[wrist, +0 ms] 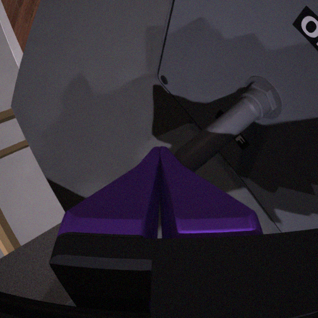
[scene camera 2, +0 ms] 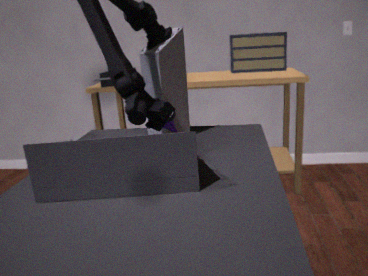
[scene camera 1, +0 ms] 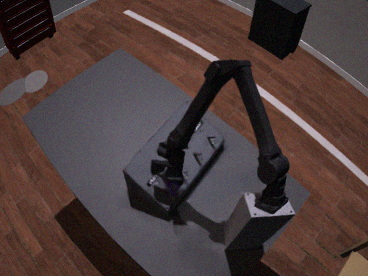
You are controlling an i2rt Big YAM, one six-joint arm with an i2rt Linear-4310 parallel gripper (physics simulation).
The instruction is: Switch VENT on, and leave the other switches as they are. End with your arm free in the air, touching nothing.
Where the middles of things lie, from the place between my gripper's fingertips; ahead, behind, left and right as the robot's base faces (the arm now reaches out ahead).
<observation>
The dark grey switch panel [scene camera 2: 167, 163] is 17 cm to the right of my hand, 14 cm ahead of it and 4 cm below it.
</observation>
